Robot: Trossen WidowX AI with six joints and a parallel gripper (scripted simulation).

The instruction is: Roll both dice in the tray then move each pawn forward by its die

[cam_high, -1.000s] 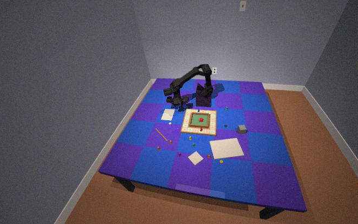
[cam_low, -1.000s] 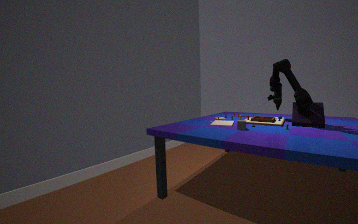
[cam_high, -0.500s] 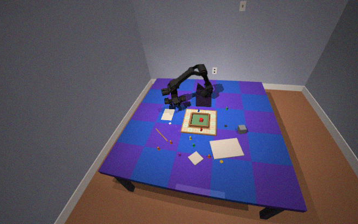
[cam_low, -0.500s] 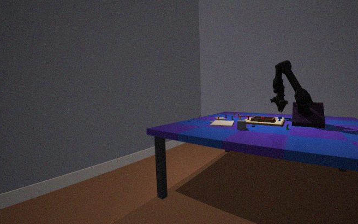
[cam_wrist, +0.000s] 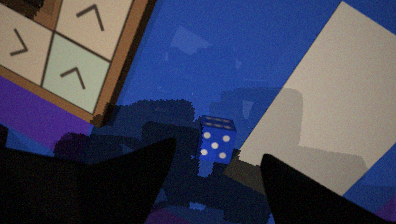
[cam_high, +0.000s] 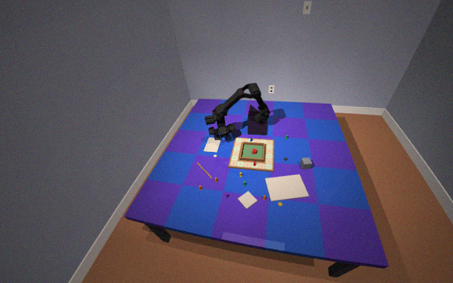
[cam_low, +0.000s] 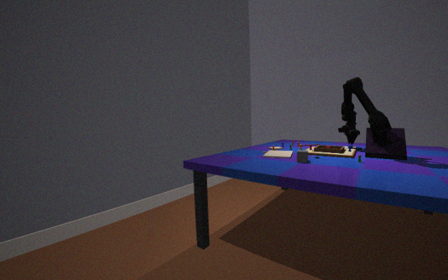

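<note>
My gripper tip is now 250 mm to the right of the red pawn and 210 mm short of it. The rest, counted from my gripper tip: wooden stick 290 mm ahead, 70 mm to the right, 30 mm below; green tray 230 mm to the left, 100 mm ahead, 30 mm below; blue pawn 210 mm to the left, 10 mm behind.
</note>
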